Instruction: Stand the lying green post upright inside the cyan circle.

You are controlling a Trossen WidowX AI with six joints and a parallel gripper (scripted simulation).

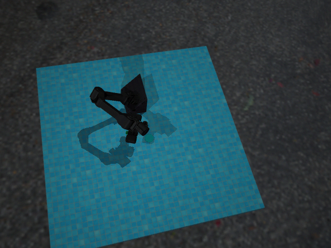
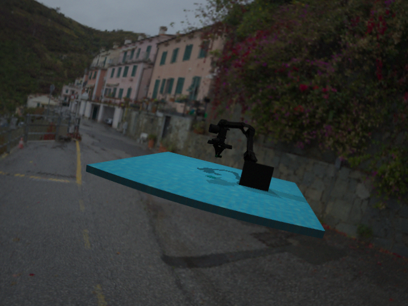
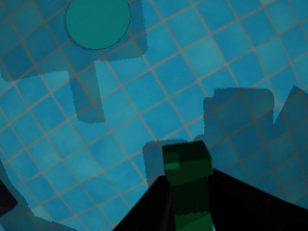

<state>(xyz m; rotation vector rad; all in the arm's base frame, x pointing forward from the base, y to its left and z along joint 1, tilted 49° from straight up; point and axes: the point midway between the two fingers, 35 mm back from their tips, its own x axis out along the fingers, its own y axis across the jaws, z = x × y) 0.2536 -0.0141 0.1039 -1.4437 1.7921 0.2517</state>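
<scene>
The cyan circle lies 10 mm behind my gripper tip, 110 mm to the left of it and 140 mm below it. From my gripper tip the other things lie so: green post: 10 mm behind, 20 mm to the right.
</scene>
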